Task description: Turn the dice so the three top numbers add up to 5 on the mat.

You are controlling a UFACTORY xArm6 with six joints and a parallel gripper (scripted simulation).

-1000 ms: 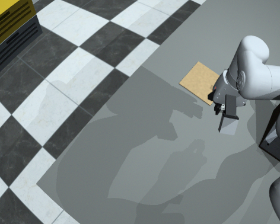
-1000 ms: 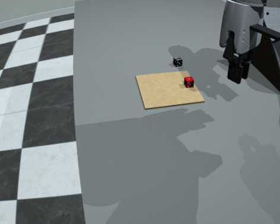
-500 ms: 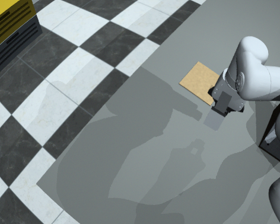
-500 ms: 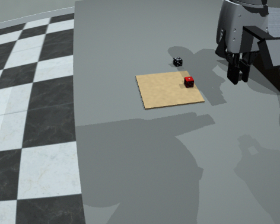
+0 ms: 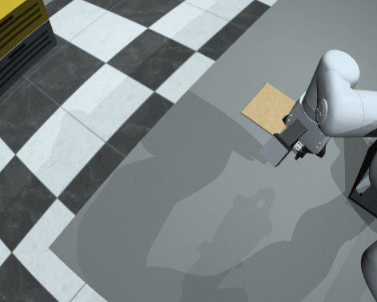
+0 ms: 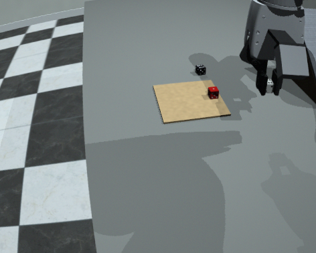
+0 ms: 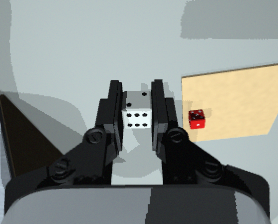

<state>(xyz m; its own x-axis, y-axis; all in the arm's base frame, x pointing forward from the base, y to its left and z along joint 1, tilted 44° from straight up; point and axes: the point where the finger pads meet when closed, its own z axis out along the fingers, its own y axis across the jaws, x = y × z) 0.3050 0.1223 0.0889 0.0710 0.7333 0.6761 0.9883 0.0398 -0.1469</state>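
My gripper is now 10 mm to the left of the white die and 10 mm above it. Also, from my hand: red die 70 mm ahead, 120 mm to the right, 100 mm below; tan mat 120 mm ahead, 120 mm to the right, 110 mm below; black die 80 mm ahead, 240 mm to the right, 100 mm below.
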